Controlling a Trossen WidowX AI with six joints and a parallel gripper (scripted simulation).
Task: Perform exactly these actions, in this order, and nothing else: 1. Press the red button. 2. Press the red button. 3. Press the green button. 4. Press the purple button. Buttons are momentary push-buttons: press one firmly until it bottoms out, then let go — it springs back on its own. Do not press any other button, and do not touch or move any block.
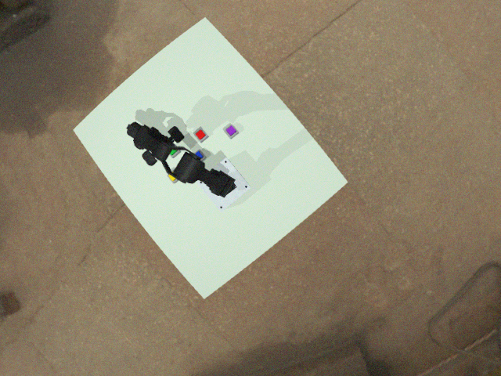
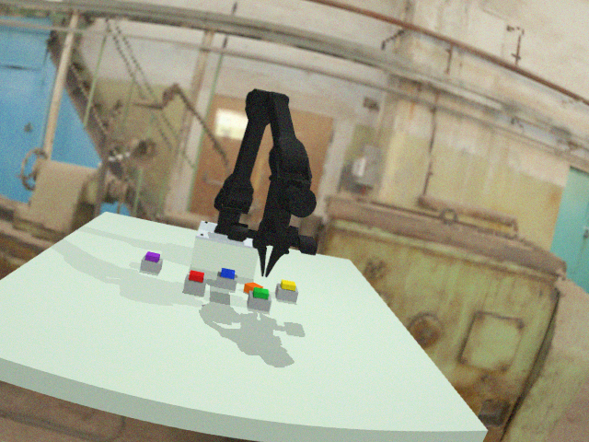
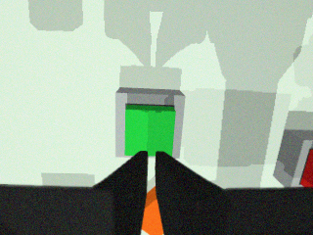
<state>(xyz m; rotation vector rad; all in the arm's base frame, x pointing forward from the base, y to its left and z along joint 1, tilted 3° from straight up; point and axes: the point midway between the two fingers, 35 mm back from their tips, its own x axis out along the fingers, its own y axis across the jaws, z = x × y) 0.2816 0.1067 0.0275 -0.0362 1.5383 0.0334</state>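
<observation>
Right now the green button is 40 mm below my gripper tip. From my gripper tip the other things lie so: blue button: 100 mm behind, 80 mm to the right, 40 mm below; then small orange block: 90 mm behind, 60 mm below, 10 mm to the right; then yellow button: 100 mm behind, 70 mm to the left, 40 mm below.
</observation>
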